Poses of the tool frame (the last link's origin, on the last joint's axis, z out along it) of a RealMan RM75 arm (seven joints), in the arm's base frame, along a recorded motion.
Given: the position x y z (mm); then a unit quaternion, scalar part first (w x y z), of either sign.
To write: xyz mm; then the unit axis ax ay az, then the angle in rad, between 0 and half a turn. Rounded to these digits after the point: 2 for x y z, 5 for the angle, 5 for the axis.
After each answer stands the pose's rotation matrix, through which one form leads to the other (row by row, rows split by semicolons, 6 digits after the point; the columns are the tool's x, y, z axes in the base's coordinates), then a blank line. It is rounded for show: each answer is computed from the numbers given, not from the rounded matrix.
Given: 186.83 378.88 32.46 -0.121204 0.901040 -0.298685 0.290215
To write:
186.83 378.88 32.46 -0.90773 0.30090 -0.29237 2.89859
0.653125 -0.467903 0.595394; -0.608604 -0.792194 0.045054; 0.450587 -0.391785 -0.802170

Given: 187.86 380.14 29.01 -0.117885 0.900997 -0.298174 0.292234
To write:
187.86 380.14 29.01 -0.90732 0.30027 -0.29429 2.90527
0.651383 -0.468407 0.596904; -0.606207 -0.794391 0.038155; 0.456303 -0.386701 -0.801405

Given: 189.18 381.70 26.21 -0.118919 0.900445 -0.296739 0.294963
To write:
189.18 381.70 26.21 -0.90688 0.29886 -0.29707 2.90319
0.649886 -0.464241 0.601772; -0.604548 -0.795609 0.039106; 0.460620 -0.389214 -0.797710

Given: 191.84 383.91 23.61 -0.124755 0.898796 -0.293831 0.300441
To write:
191.84 383.91 23.61 -0.90587 0.29614 -0.30281 2.89143
0.646797 -0.453225 0.613384; -0.603152 -0.796199 0.047701; 0.466757 -0.400817 -0.788343

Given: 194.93 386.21 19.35 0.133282 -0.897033 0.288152 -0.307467
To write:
194.93 386.21 19.35 -0.90511 0.29075 -0.31023 2.87423
0.644865 -0.435004 0.628427; -0.598923 -0.798409 0.061922; 0.474805 -0.416311 -0.775400

